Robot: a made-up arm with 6 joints.
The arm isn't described. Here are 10 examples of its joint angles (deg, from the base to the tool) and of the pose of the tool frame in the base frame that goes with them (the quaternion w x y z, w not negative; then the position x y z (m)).
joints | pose
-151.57 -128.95 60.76 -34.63 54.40 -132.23 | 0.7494 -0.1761 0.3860 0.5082 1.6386 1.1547 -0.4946
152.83 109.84 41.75 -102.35 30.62 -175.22 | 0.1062 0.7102 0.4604 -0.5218 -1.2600 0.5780 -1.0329
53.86 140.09 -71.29 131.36 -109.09 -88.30 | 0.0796 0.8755 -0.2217 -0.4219 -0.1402 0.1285 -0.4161
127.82 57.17 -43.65 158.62 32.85 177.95 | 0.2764 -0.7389 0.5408 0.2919 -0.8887 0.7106 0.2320
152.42 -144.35 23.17 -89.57 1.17 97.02 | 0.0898 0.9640 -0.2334 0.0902 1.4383 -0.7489 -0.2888
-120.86 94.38 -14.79 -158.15 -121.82 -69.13 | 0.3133 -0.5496 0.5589 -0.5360 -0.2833 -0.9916 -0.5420
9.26 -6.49 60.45 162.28 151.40 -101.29 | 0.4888 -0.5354 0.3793 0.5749 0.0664 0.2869 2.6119
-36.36 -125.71 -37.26 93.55 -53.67 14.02 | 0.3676 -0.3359 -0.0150 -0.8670 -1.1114 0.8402 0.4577
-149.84 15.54 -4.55 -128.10 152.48 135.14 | 0.6564 -0.6167 -0.3122 0.3024 -0.8917 -0.7223 1.1973
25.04 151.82 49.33 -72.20 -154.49 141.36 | 0.1775 0.6418 0.1072 0.7383 0.2178 0.0052 -1.6688
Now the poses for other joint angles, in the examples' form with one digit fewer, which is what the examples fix.
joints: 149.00 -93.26 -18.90 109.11 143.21 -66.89
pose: 0.605 -0.020 0.694 -0.390 1.162 -0.807 1.225
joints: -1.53 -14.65 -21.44 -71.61 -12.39 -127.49
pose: 0.172 -0.977 -0.072 0.106 0.499 -0.104 1.346
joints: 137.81 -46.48 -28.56 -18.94 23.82 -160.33
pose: 0.323 -0.401 -0.849 -0.120 0.281 0.111 1.518
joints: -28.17 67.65 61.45 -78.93 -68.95 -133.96
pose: 0.326 -0.871 -0.285 0.231 1.866 -1.061 0.527
